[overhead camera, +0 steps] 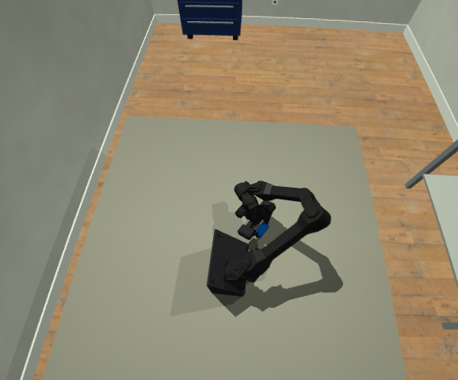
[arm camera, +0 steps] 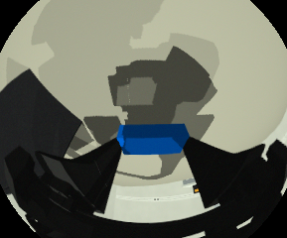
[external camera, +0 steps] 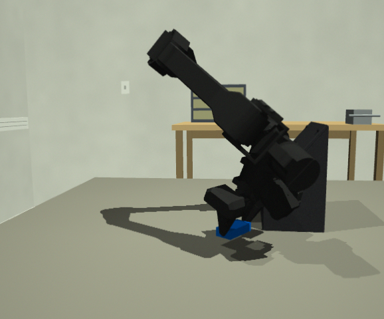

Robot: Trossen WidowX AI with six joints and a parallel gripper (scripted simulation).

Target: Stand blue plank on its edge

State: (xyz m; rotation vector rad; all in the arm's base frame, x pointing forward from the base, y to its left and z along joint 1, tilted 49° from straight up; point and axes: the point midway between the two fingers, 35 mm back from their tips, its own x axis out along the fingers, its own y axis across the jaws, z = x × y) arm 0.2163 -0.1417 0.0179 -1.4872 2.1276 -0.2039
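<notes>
Now: the blue plank 30 mm below my hand, 10 mm to the right of it and 10 mm behind it.
</notes>
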